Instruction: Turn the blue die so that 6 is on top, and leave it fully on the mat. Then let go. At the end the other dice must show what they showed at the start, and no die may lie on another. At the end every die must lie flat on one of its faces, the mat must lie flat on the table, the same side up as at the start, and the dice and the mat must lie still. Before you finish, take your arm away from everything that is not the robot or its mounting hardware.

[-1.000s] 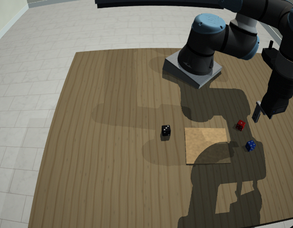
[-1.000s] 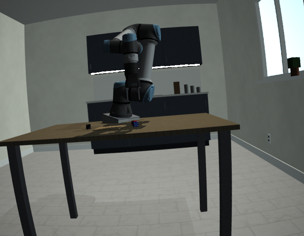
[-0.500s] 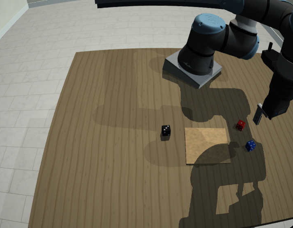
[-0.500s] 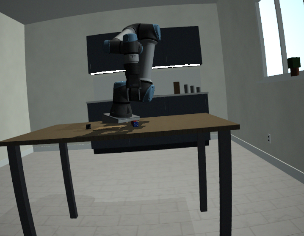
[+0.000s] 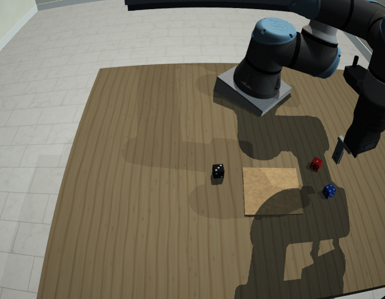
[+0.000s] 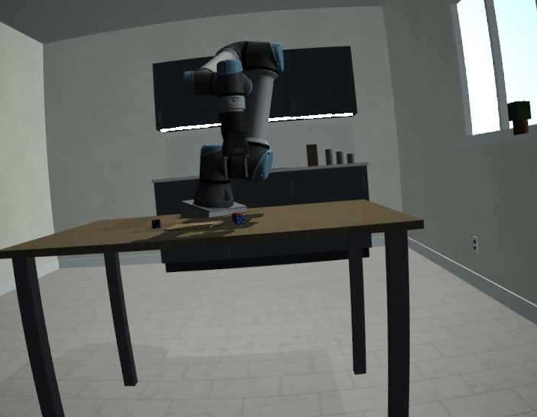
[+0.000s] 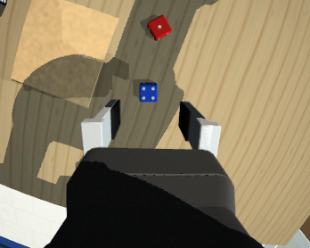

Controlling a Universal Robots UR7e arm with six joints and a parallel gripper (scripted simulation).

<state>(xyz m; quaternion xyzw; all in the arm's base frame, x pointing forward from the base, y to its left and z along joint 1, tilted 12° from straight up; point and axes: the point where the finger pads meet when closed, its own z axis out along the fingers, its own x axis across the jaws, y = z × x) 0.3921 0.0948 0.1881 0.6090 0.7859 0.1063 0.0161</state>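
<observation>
The blue die lies 14 cm below my hand. From my hand the other things lie so: black die: 8 cm behind, 27 cm to the right, 14 cm below; then red die: 9 cm behind, 1 cm to the right, 14 cm below; then tan mat: 2 cm behind, 15 cm to the right, 15 cm below.
</observation>
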